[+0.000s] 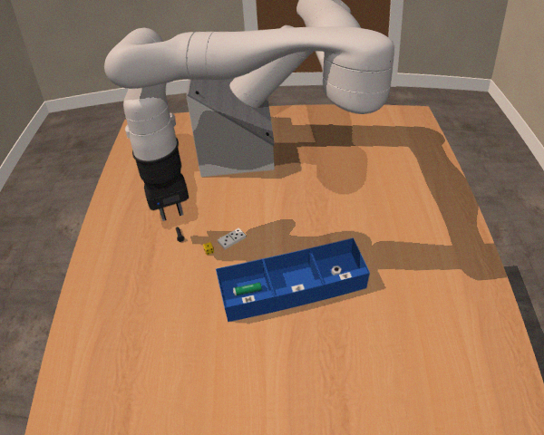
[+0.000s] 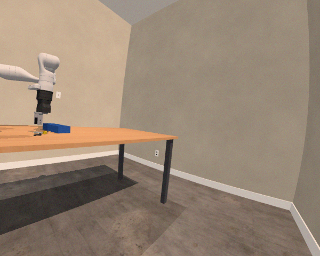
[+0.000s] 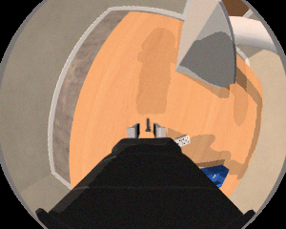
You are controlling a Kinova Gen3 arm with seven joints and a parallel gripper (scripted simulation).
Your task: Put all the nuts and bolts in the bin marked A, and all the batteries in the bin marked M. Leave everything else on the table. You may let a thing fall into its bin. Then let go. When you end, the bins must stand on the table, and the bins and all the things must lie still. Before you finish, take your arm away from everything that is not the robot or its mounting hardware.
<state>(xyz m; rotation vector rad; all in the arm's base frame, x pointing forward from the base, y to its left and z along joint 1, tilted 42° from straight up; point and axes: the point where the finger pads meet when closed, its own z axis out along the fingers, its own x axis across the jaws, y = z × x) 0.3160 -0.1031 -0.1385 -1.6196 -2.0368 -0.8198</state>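
The black bolt is 1 cm ahead of my hand and 7 cm below it. Also, from my hand: yellow die: 5 cm ahead, 6 cm to the left, 7 cm below; green battery: 16 cm ahead, 13 cm to the left, 6 cm below; white domino: 3 cm ahead, 11 cm to the left, 7 cm below.
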